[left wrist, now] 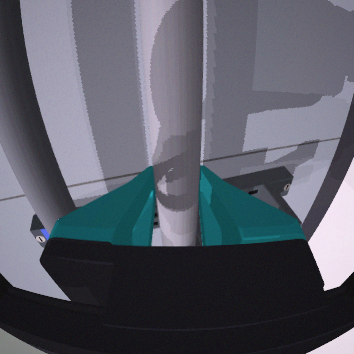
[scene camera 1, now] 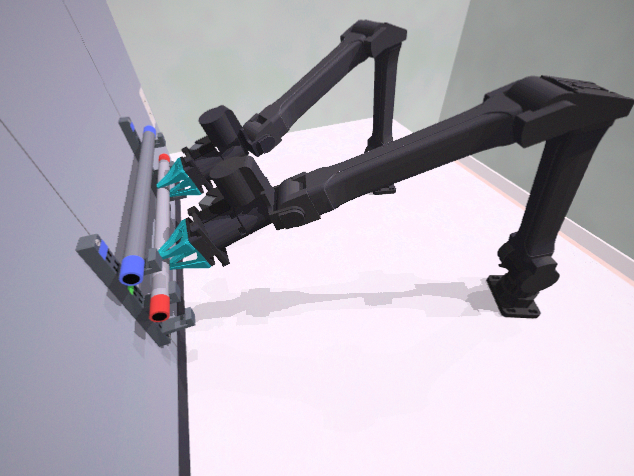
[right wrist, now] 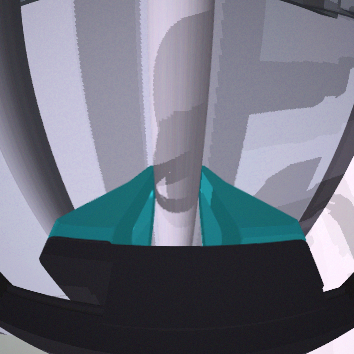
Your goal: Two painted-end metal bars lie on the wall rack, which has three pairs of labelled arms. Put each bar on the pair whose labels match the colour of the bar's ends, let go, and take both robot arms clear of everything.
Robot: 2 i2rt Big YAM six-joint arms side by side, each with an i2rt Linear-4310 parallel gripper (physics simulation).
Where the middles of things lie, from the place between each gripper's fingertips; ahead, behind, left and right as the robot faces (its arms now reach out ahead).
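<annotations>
The red-ended bar [scene camera 1: 160, 302] is 90 mm to the left of my right hand. Then there's the blue-ended bar [scene camera 1: 132, 268], which is also 90 mm to the left of my right hand, 10 mm ahead of it and 80 mm above it.
If you go from my left hand, the red-ended bar is 140 mm to the right of it and 20 mm behind it. The blue-ended bar is 140 mm to the right of my left hand too, but 10 mm behind it, and it's 80 mm above it.
</annotations>
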